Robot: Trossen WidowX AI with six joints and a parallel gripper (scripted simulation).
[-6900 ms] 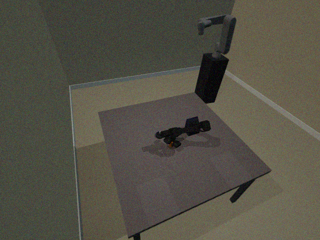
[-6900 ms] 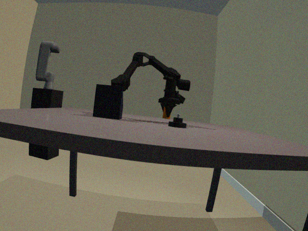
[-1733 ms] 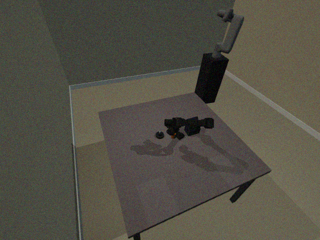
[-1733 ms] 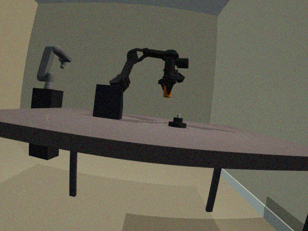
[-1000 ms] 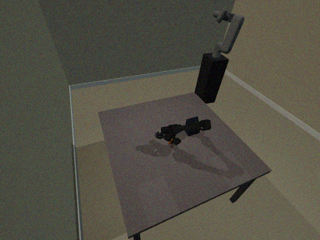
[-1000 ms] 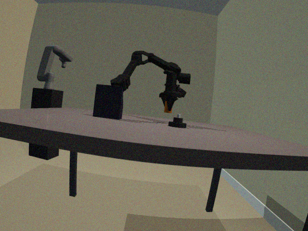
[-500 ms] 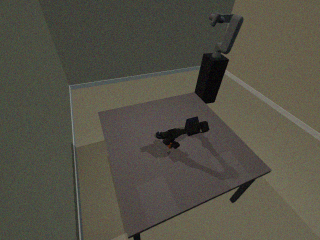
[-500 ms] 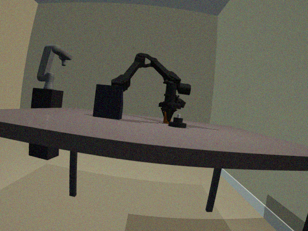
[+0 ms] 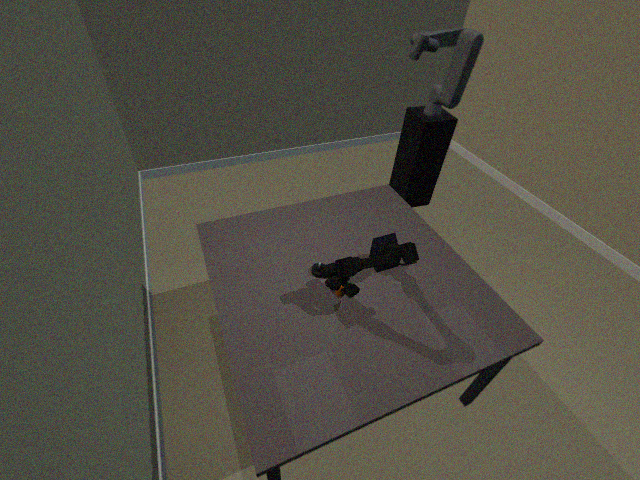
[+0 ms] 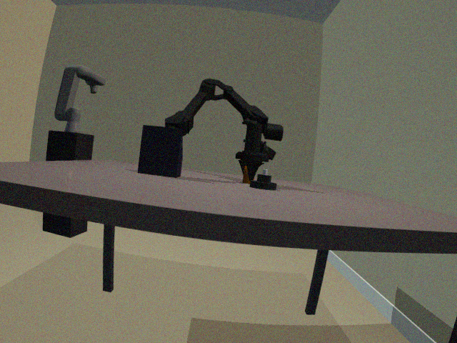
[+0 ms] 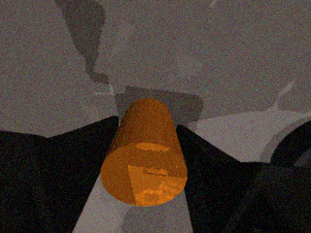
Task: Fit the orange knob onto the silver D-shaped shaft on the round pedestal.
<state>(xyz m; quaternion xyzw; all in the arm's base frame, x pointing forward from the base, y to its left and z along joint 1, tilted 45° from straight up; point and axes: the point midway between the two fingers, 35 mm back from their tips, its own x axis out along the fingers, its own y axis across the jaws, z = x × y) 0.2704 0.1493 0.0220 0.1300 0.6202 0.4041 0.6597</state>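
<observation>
Now: the orange knob 3 cm above my gripper tip. From my gripper tip the other things lie so: round pedestal: 16 cm to the right, 5 cm ahead, 2 cm above.
</observation>
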